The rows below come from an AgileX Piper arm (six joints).
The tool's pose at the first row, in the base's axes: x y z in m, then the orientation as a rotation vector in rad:
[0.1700, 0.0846, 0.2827, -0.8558, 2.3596, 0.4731]
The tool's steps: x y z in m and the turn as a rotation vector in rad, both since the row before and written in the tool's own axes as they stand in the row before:
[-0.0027, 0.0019, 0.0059, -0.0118, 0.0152, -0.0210]
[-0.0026, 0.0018, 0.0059, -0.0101, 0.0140, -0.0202]
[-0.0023, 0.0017, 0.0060, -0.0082, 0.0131, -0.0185]
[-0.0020, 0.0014, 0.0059, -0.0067, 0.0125, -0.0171]
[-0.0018, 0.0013, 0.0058, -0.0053, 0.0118, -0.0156]
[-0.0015, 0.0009, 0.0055, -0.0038, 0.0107, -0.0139]
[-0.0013, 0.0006, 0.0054, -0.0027, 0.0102, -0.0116]
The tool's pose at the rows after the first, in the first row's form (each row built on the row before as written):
[0.1728, 0.0902, 0.2801, -0.8917, 2.3615, 0.4740]
[0.1754, 0.0957, 0.2773, -0.9255, 2.3625, 0.4735]
[0.1778, 0.1011, 0.2742, -0.9561, 2.3634, 0.4715]
[0.1801, 0.1061, 0.2709, -0.9842, 2.3643, 0.4684]
[0.1822, 0.1108, 0.2675, -1.0097, 2.3653, 0.4644]
[0.1842, 0.1150, 0.2640, -1.0321, 2.3662, 0.4596]
[0.1862, 0.1188, 0.2604, -1.0512, 2.3679, 0.4544]

